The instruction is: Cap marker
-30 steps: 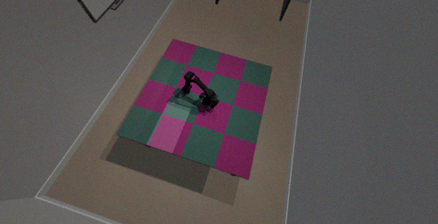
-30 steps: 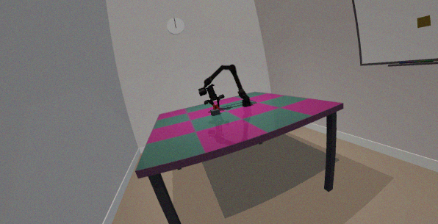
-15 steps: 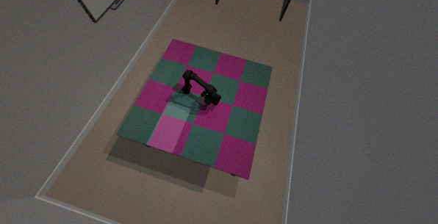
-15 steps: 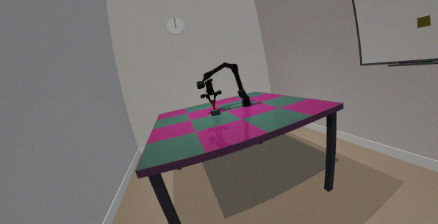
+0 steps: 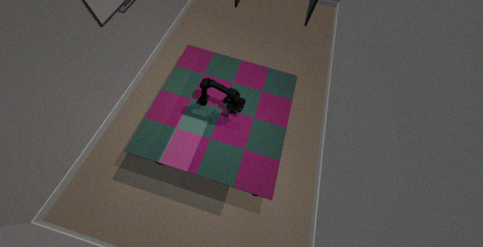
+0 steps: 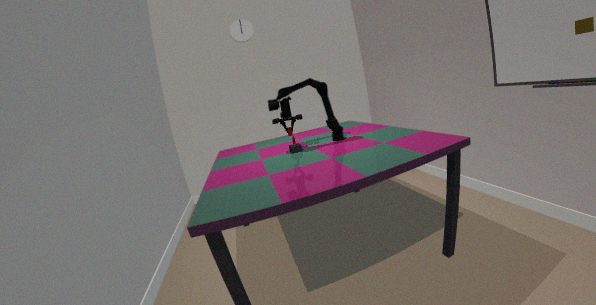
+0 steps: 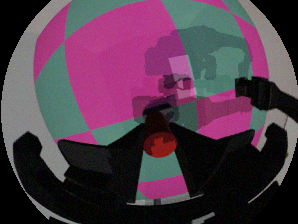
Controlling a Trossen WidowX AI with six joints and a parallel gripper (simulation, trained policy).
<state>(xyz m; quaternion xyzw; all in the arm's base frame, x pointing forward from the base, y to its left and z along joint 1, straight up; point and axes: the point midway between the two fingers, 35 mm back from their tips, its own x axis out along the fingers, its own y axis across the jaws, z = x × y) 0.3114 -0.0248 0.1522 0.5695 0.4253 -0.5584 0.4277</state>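
The holder block lies 10 cm below my gripper tip, 4 cm to the left of it and 1 cm behind it. Round my gripper tip: red cap (1 cm above).
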